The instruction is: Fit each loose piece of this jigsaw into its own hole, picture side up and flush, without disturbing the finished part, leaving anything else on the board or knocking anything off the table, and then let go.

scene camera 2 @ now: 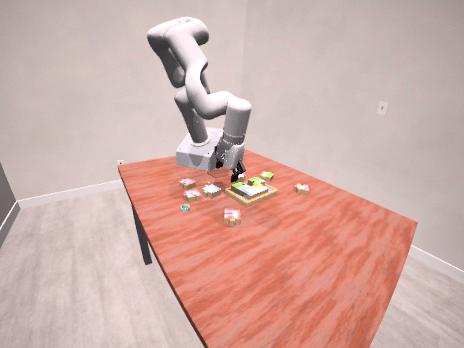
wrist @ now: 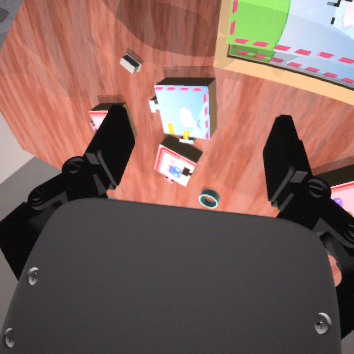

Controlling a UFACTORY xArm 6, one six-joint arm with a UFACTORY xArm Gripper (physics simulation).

Labels:
my gripper: scene camera 2; wrist
same spot on my gripper: (scene camera 2: 240,167) = (wrist: 335,286)

